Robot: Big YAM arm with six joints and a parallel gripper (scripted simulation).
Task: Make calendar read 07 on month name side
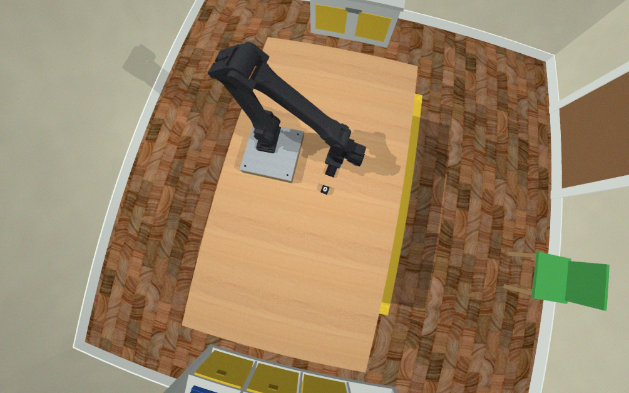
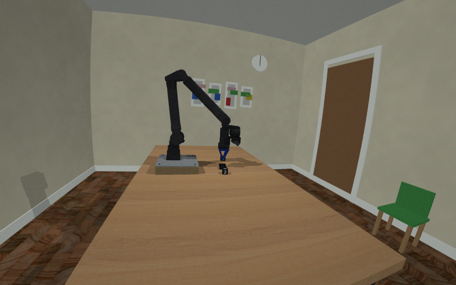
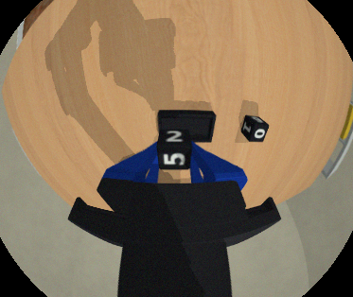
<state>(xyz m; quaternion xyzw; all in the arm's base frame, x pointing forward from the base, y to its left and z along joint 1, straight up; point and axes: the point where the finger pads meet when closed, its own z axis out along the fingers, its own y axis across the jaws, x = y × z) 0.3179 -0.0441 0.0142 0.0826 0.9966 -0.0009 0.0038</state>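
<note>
Right now the black tray is 2 cm to the right of my hand and 6 cm below it. From my hand the other things lie so: black cube 2 cm behind, 13 cm to the right, 5 cm below.
</note>
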